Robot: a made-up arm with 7 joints.
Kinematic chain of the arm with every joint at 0, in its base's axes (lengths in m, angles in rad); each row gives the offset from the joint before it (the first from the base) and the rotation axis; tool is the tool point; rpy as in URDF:
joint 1: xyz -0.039 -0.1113 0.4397 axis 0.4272 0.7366 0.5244
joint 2: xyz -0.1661 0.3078 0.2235 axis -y
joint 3: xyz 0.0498 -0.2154 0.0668 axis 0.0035 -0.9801 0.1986
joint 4: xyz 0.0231 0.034 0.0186 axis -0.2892 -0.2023 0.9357
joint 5: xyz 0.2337 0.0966 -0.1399 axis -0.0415 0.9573 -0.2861
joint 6: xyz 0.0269 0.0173 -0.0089 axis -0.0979 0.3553 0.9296
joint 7: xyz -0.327 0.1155 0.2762 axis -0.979 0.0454 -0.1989
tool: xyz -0.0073 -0.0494 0.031 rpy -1.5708 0 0
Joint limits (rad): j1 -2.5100..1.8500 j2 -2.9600..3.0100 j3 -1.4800..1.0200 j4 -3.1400..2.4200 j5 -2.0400..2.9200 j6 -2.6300..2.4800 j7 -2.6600..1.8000
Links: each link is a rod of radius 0.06 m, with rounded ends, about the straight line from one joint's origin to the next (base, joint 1, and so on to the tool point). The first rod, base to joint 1, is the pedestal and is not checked.
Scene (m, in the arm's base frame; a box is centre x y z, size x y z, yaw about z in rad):
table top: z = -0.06
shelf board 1: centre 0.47 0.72 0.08 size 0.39 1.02 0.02 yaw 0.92
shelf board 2: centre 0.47 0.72 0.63 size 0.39 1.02 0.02 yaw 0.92
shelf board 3: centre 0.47 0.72 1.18 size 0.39 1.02 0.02 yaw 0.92
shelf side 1: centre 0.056 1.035 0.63 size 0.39 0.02 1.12 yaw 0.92
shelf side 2: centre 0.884 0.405 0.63 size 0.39 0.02 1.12 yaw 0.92
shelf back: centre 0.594 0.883 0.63 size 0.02 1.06 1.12 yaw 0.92
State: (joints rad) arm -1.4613 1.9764 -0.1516 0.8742 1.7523 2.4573 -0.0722
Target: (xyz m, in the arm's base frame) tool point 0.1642 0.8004 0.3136
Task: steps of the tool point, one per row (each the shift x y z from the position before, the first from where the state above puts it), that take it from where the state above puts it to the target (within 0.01 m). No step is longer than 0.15 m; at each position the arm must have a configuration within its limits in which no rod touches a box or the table.
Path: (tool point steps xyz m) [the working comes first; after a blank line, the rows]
Joints at the target: -2.1176 2.1268 -0.2153 1.1605 1.8980 2.3006 -0.2653
Straight joint move there: touches shelf side 1.

1: 0.0569 -0.0283 -0.0789
2: 0.0537 -0.0453 -0.0814
3: 0.0558 -0.0619 -0.0832
4: 0.0625 -0.0797 -0.0797
5: 0.0437 0.0870 0.0097
6: 0.0518 0.0659 0.0007
7: 0.0538 0.0432 -0.0104

